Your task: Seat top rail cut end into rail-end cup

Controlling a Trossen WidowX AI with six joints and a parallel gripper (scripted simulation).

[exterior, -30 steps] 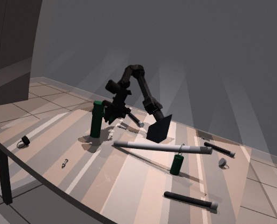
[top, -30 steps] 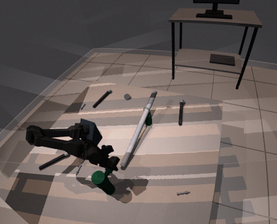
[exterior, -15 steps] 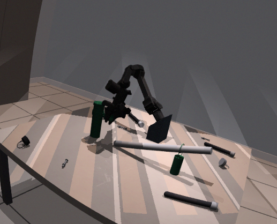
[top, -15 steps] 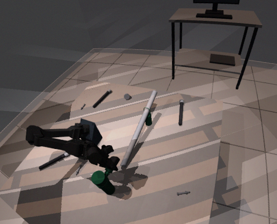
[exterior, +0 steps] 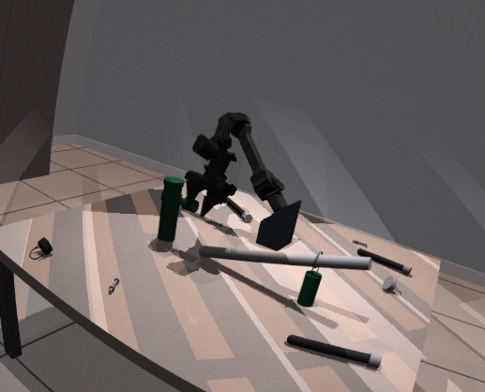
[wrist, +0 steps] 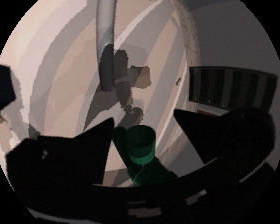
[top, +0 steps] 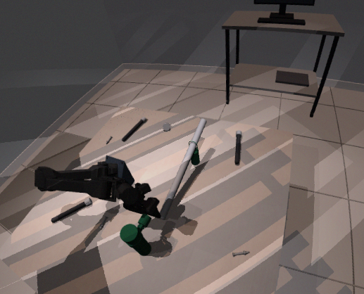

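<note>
The rail-end cup is 3 cm behind my gripper tip, 4 cm to the right of it and 1 cm above it. The rest, counted from my gripper tip: black clamp (40 cm ahead, 31 cm to the right, 12 cm below); then green line post (7 cm ahead, 41 cm to the left, 3 cm below).
</note>
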